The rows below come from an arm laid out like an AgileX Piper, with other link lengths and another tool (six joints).
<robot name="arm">
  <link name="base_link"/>
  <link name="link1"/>
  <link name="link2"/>
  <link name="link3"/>
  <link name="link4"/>
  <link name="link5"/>
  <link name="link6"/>
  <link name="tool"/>
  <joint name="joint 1" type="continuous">
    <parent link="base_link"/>
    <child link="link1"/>
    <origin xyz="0 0 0.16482" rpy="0 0 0"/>
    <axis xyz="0 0 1"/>
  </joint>
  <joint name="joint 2" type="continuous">
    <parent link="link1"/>
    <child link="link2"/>
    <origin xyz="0 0 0" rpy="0 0 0"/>
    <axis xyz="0 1 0"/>
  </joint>
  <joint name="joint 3" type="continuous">
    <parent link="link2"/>
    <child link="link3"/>
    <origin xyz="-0.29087 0 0.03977" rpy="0 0 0"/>
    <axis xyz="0 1 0"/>
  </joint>
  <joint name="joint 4" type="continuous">
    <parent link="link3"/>
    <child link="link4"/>
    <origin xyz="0.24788 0 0.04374" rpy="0 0 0"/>
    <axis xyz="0.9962 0 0.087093"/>
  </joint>
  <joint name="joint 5" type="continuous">
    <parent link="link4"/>
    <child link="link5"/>
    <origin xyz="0 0 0" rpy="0 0 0"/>
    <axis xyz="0 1 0"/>
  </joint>
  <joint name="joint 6" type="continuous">
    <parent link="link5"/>
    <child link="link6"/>
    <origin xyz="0.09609 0 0.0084" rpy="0 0 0"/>
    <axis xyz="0.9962 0 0.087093"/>
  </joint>
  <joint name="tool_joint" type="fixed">
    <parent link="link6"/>
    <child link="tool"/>
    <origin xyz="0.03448 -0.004 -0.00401" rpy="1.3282 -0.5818 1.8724"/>
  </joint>
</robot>
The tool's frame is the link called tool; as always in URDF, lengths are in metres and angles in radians. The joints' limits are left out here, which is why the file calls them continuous.
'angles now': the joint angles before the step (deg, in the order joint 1, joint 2, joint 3, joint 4, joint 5, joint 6). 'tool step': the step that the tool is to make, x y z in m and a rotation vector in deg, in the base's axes. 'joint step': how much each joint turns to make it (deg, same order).
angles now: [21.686 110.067 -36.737 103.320 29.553 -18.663]
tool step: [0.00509 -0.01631 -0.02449 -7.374 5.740 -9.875]
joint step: [0.001 3.074 -0.417 0.289 -8.923 8.079]
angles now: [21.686 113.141 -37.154 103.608 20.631 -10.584]
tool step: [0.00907 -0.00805 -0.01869 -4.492 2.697 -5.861]
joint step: [0.001 3.638 -1.993 0.625 -5.314 4.154]
